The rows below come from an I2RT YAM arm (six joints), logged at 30 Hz.
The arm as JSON. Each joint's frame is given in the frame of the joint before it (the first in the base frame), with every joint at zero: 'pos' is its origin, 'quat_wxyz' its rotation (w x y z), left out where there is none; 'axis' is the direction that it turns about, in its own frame. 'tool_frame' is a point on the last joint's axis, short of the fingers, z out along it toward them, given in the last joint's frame.
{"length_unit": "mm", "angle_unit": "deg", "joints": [
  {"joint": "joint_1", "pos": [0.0, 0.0, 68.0], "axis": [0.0, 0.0, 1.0]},
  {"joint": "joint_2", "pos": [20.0, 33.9, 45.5], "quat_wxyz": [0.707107, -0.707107, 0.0, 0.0], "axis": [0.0, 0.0, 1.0]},
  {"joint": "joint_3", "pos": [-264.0, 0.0, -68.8], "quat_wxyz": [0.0, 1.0, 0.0, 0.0], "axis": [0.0, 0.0, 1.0]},
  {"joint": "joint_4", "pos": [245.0, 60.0, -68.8], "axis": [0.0, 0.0, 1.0]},
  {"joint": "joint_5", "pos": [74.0, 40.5, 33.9], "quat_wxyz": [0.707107, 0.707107, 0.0, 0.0], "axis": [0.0, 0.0, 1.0]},
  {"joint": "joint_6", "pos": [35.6, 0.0, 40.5], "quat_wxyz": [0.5, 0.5, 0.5, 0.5], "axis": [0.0, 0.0, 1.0]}
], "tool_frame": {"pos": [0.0, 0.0, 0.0], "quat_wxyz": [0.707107, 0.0, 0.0, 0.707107]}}
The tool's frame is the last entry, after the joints.
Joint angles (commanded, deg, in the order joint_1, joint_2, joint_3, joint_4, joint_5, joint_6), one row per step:
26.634, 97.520, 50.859, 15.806, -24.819, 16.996
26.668, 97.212, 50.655, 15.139, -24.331, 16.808
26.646, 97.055, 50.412, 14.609, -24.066, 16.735
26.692, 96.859, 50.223, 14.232, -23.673, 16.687
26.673, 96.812, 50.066, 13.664, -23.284, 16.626
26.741, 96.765, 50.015, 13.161, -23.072, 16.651
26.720, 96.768, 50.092, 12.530, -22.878, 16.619
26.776, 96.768, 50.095, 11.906, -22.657, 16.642
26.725, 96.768, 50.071, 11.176, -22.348, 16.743
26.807, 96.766, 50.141, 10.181, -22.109, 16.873
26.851, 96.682, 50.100, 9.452, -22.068, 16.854
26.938, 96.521, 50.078, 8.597, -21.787, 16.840
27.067, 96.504, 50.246, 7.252, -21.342, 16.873
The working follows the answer.
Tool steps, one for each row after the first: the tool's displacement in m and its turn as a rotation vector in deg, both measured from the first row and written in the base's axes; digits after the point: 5 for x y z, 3 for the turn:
-0.00140, -0.00078, -0.00039, -0.574, 0.254, -0.295
-0.00258, -0.00169, -0.00163, -1.013, 0.690, -0.506
-0.00366, -0.00216, -0.00213, -1.390, 0.893, -0.770
-0.00447, -0.00295, -0.00362, -1.914, 1.362, -1.084
-0.00524, -0.00300, -0.00443, -2.236, 1.779, -1.203
-0.00544, -0.00337, -0.00505, -2.601, 2.205, -1.366
-0.00609, -0.00346, -0.00602, -2.984, 2.718, -1.500
-0.00658, -0.00425, -0.00730, -3.432, 3.383, -1.851
-0.00747, -0.00430, -0.00846, -3.916, 4.230, -2.021
-0.00852, -0.00455, -0.00929, -4.268, 4.811, -1.992
-0.00975, -0.00477, -0.00979, -4.756, 5.359, -2.120
-0.01082, -0.00473, -0.01086, -5.519, 6.285, -2.356

Tool pose at each row, in the base's axes (x y z in m, rotation vector in deg; rounded; the steps above come from the unrounded poses):
0.31296, 0.17367, 0.18369, -25.926, 122.647, 51.641
0.31155, 0.17289, 0.18330, -25.795, 123.200, 50.985
0.31038, 0.17198, 0.18206, -25.622, 123.840, 50.587
0.30930, 0.17151, 0.18156, -25.444, 124.236, 50.128
0.30849, 0.17072, 0.18007, -25.185, 124.952, 49.591
0.30772, 0.17066, 0.17926, -25.060, 125.506, 49.352
0.30752, 0.17030, 0.17865, -24.904, 126.091, 49.044
0.30687, 0.17021, 0.17767, -24.755, 126.763, 48.766
0.30638, 0.16942, 0.17639, -24.338, 127.613, 48.354
0.30548, 0.16937, 0.17523, -24.069, 128.641, 48.070
0.30443, 0.16911, 0.17440, -24.058, 129.353, 47.935
0.30321, 0.16890, 0.17390, -23.949, 130.108, 47.552
0.30214, 0.16894, 0.17284, -23.710, 131.351, 46.949

